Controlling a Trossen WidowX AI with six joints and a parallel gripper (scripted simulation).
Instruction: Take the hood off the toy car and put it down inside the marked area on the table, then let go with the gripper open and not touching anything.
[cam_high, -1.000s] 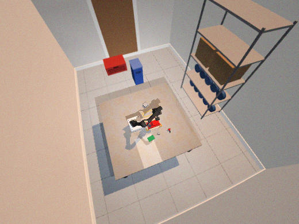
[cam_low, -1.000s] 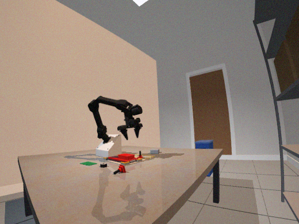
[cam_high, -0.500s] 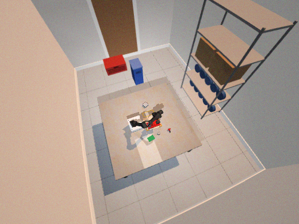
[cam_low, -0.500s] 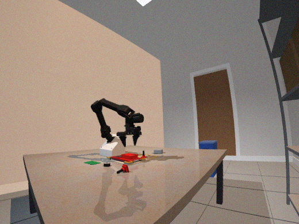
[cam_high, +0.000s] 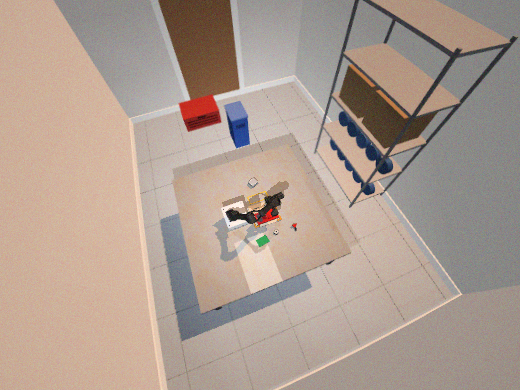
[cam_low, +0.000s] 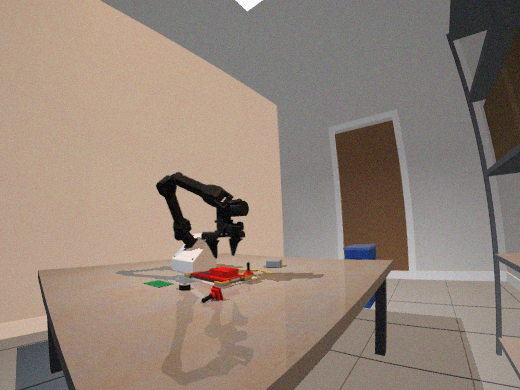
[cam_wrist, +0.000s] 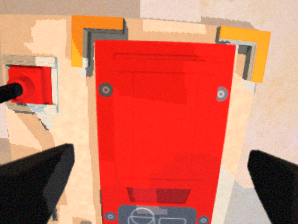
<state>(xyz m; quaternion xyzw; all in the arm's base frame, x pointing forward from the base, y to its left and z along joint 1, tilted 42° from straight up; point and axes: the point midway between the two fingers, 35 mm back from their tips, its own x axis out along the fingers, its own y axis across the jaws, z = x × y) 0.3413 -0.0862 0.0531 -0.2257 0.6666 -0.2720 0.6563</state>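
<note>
The red hood lies 60 mm below my gripper tip. The rest, counted from my gripper tip: green patch (190 mm to the right, 170 mm behind, 100 mm below); black wheel (170 mm to the right, 90 mm below, 30 mm behind); black axle peg (120 mm to the left, 60 mm below, 20 mm ahead).
</note>
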